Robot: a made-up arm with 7 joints.
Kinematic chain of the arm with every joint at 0, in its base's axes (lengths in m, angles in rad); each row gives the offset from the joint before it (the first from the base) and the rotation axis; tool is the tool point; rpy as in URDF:
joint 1: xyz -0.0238 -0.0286 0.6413 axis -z
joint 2: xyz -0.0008 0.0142 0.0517 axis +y
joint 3: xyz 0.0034 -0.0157 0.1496 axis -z
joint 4: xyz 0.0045 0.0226 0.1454 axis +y
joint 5: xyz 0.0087 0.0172 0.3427 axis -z
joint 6: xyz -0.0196 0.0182 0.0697 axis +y
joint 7: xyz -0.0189 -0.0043 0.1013 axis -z
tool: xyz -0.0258 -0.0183 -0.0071 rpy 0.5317 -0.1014 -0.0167
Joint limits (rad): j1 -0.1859..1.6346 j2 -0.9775..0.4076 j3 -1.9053..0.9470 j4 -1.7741..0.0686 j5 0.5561..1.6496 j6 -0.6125..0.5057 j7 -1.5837..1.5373
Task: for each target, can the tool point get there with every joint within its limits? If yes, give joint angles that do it. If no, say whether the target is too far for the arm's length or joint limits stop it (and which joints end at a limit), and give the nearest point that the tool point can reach.
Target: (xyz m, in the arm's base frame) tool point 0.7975 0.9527 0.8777
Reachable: no: too far | nearest point 0.3737 0.5666 0.8698 | short by 0.573 m
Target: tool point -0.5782 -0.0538 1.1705
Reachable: yes | joints 0.0643 -0.2706 -0.4158 -0.9419 1.2712 0.0191 1.1070
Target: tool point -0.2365 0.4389 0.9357
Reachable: yes | joints 1.3471 -0.0412 -0.3274 -1.5849 1.0491 0.0035 -1.0136
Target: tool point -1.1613 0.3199 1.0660
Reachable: no: too far | nearest point -0.7446 0.1922 0.9736 | short by 0.446 m
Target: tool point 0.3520 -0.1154 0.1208
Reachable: no: joint limits stop it (at a limit: joint 1, joint 2, joint 4, joint 5, joint 6) | nearest point 0.2821 0.2350 0.4822 | short by 0.508 m
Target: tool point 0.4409 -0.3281 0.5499
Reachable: no: joint limits stop it (at a limit: joint 1, joint 2, joint 3, joint 4, joint 6, joint 7) | nearest point 0.2668 -0.4411 0.8097 | short by 0.333 m
